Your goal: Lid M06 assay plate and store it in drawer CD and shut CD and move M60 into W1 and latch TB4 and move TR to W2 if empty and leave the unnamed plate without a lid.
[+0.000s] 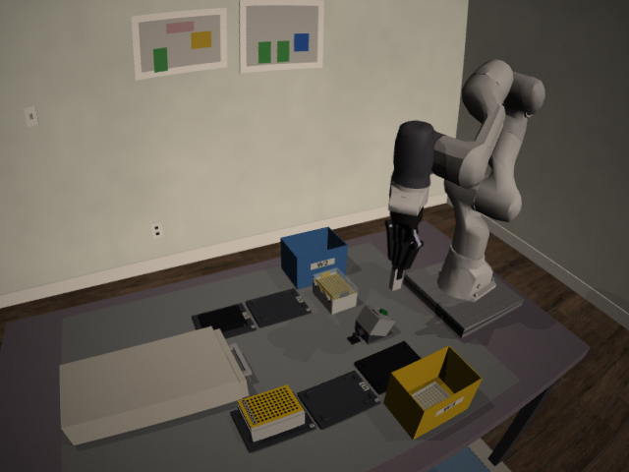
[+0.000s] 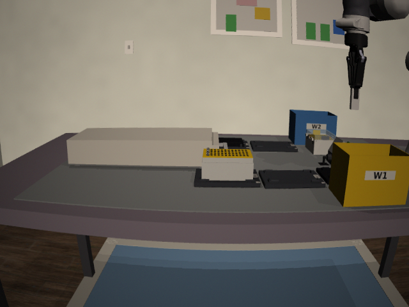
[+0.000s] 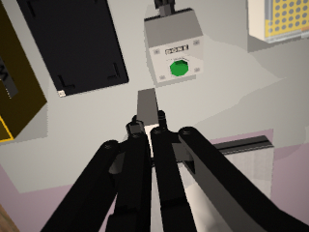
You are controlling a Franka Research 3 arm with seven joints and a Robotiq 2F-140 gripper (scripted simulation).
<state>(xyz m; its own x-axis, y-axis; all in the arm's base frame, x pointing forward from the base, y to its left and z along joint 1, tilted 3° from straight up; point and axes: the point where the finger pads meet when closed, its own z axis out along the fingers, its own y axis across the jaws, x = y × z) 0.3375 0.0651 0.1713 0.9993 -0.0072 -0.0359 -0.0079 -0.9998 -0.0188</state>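
My hand is 10 mm past the green key DONE, 40 mm to the left of it and 150 mm above it. The rest, counted from my hand: black nest: 40 mm ahead, 100 mm to the left, 210 mm below; yellow bin W1: 40 mm ahead, 260 mm to the left, 180 mm below; tip box TB4: 50 mm ahead, 220 mm to the right, 170 mm below.
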